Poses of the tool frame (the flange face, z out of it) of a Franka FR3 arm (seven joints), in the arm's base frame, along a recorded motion.
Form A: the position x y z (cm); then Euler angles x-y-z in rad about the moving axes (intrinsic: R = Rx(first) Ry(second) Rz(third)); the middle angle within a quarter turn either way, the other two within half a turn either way.
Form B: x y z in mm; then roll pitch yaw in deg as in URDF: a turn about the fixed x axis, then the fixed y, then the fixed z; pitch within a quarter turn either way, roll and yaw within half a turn. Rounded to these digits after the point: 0 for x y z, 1 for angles.
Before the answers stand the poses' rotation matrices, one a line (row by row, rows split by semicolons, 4 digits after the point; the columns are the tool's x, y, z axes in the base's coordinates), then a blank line. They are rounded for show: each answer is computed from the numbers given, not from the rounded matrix.
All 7 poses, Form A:
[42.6, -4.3, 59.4, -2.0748, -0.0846, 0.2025]
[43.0, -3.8, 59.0, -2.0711, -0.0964, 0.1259]
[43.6, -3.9, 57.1, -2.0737, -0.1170, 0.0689]
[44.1, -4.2, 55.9, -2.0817, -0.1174, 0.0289]
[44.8, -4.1, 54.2, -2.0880, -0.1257, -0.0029]
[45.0, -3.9, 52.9, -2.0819, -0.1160, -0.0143]
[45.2, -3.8, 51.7, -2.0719, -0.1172, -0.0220]
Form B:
0.9761 -0.2004 -0.0845; -0.0246 -0.4879 0.8725; -0.2161 -0.8496 -0.4812
0.9875 -0.1250 -0.0963; 0.0236 -0.4865 0.8734; -0.1560 -0.8647 -0.4775
0.9908 -0.0684 -0.1167; 0.0689 -0.4879 0.8702; -0.1165 -0.8702 -0.4787
0.9927 -0.0287 -0.1171; 0.0880 -0.4917 0.8663; -0.0825 -0.8703 -0.4856
0.9921 0.0029 -0.1254; 0.1104 -0.4941 0.8623; -0.0595 -0.8694 -0.4906
0.9932 0.0142 -0.1157; 0.1079 -0.4876 0.8663; -0.0441 -0.8729 -0.4859
0.9929 0.0218 -0.1169; 0.1131 -0.4780 0.8710; -0.0369 -0.8781 -0.4771

[426, -43, 594, -119.5, 12.5, -1.4]
[430, -38, 590, -118.9, 9.0, 1.4]
[436, -39, 571, -118.8, 6.7, 4.0]
[441, -42, 559, -119.2, 4.7, 5.1]
[448, -41, 542, -119.4, 3.4, 6.3]
[450, -39, 529, -119.1, 2.5, 6.2]
[452, -38, 517, -118.5, 2.1, 6.5]

